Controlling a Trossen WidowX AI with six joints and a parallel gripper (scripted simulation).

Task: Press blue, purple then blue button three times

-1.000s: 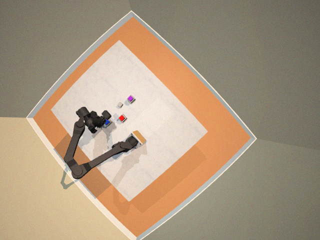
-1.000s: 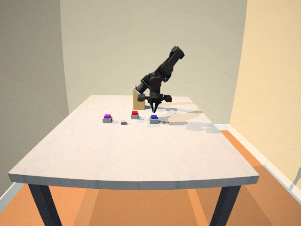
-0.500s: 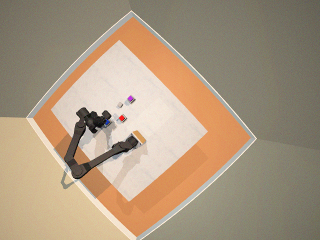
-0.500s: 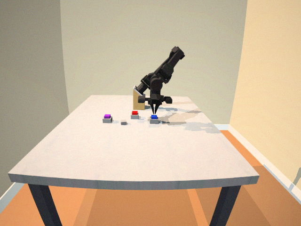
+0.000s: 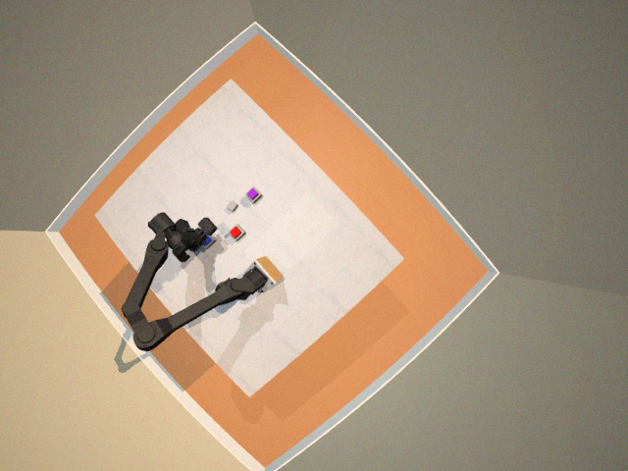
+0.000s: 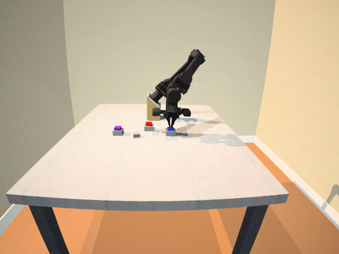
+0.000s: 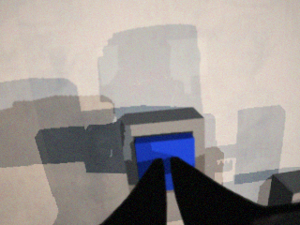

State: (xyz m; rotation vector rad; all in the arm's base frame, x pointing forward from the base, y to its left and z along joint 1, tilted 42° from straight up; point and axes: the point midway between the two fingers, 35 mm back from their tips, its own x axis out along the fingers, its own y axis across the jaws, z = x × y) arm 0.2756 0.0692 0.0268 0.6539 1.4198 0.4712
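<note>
My gripper tip is 10 mm above the blue button. Also, from my gripper tip: small grey block: 20 mm ahead, 170 mm to the right, 20 mm below; purple button: 20 mm behind, 270 mm to the right; red button: 80 mm behind, 110 mm to the right.
</note>
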